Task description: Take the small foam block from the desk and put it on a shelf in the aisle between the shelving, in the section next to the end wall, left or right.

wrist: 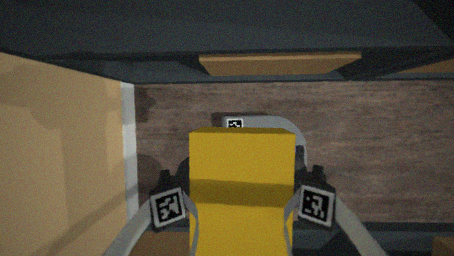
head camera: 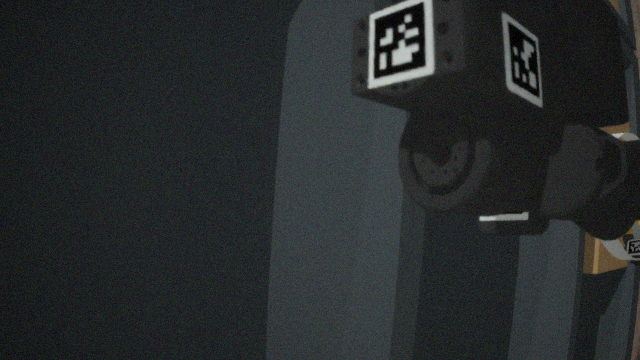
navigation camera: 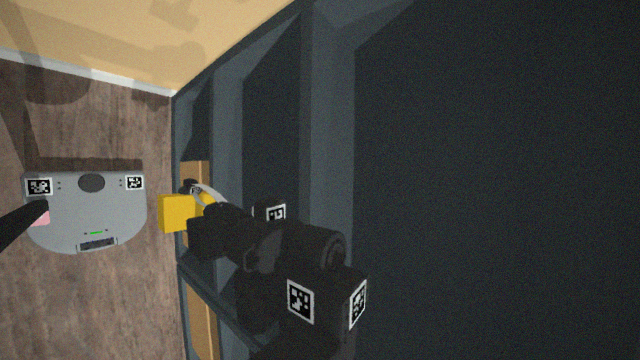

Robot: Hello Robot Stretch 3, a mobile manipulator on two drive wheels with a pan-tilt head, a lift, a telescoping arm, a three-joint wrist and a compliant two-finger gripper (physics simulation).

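Where they show: gripper, fingertip midpoint: [navigation camera: 188,207]; robot's base, origin of the base link: [navigation camera: 92,182].
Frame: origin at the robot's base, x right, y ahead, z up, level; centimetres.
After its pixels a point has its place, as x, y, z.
The foam block, a yellow block [navigation camera: 172,214] {9.8, -1.9, 86.3} [wrist: 241,160], is held between the two fingers of my gripper [navigation camera: 194,204] {14.0, -2.0, 81.2} [wrist: 240,172] {14.0, -2.0, 81.2}. The gripper is shut on it, above the aisle floor at the front edge of the shelving. In the head view my dark wrist [head camera: 480,145] {12.7, -2.0, 115.5} covers part of the shelving, and part of a finger shows at the right edge. The grey shelving [head camera: 330,225] {40.1, 1.0, 99.1} [navigation camera: 327,125] {37.1, 15.7, 99.1} has several shelf boards beside the end wall [navigation camera: 125,35] {7.8, 46.3, 45.0} [wrist: 60,140]. The desk does not show.
My base [navigation camera: 90,210] {-1.0, -10.1, 16.0} [wrist: 270,123] stands on the brown wood floor [navigation camera: 110,300] {1.5, -56.3, 0.1} [wrist: 375,150]. Brown boxes [head camera: 602,257] [navigation camera: 201,315] sit low in the shelving. Opposite shelving [wrist: 150,25] holds another brown box [wrist: 280,65]. An upright divider [navigation camera: 220,300] {30.3, -44.3, 55.0} stands beside the wrist.
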